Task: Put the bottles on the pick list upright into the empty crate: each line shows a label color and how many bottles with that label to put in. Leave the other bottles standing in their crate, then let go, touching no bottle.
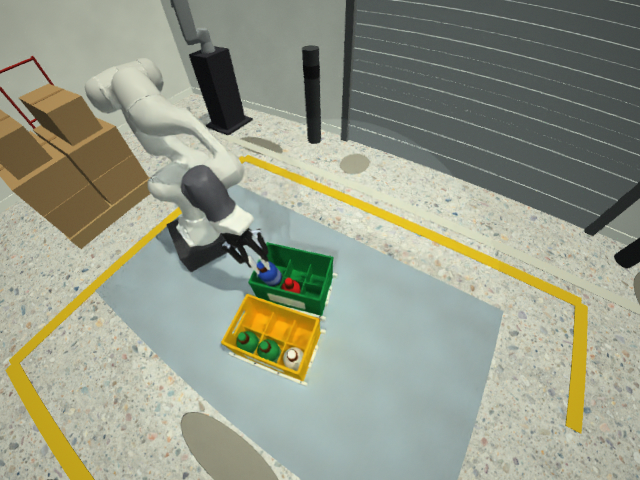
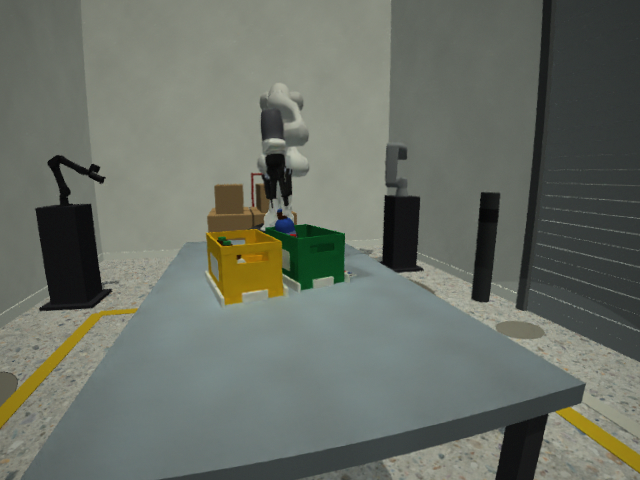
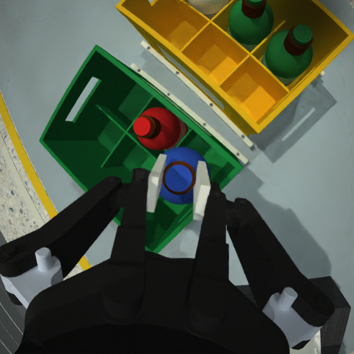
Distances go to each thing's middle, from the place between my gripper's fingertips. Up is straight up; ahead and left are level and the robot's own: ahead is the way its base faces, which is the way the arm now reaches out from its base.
Labels:
Right now the blue bottle [image 3: 178, 178] is 5 cm below my hand, 2 cm to the left of it and 1 cm behind it.

